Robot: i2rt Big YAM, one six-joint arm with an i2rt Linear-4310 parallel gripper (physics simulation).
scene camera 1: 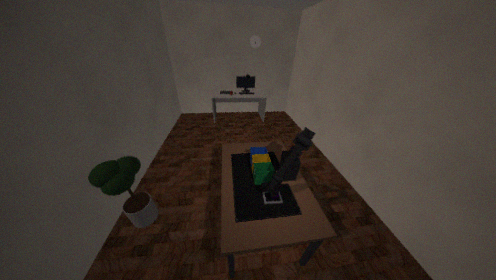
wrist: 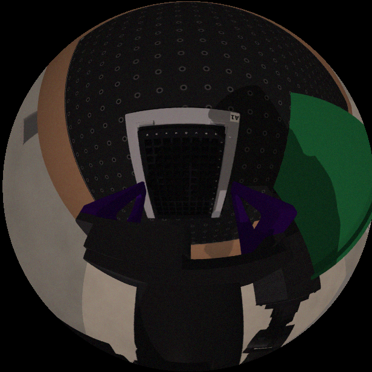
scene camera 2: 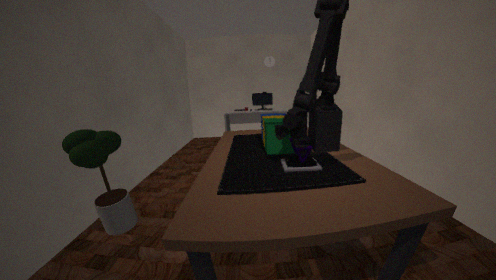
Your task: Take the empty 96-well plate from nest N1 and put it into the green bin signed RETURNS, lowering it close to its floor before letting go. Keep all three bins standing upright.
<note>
I see my gripper, a green bin, a black 96-well plate and a pale nest.
</note>
